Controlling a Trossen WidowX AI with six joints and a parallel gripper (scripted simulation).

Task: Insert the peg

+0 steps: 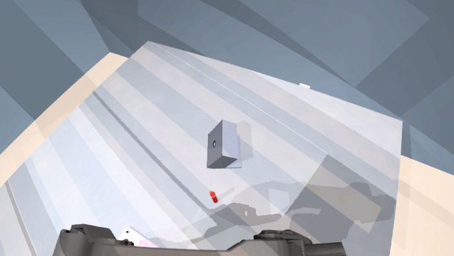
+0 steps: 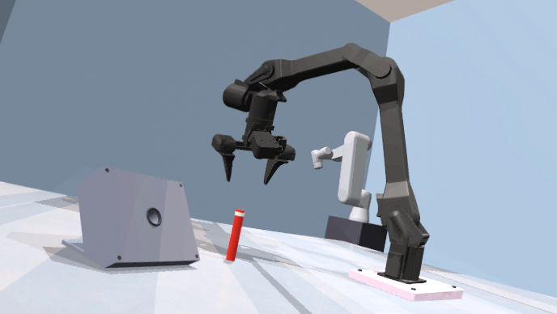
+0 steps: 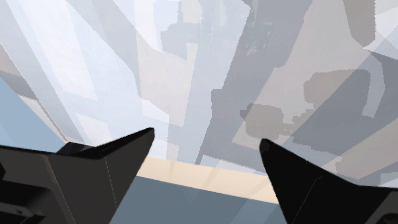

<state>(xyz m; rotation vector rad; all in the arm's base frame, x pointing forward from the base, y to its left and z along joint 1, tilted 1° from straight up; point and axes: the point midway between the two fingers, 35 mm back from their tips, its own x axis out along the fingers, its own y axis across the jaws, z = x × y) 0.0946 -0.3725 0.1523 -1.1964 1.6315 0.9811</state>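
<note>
The red round peg lies 15 cm ahead of my gripper tip, 23 cm to the left of it and 7 cm below it. Round my gripper tip: grey sloped panel: 32 cm ahead, 27 cm to the left, 9 cm below.
</note>
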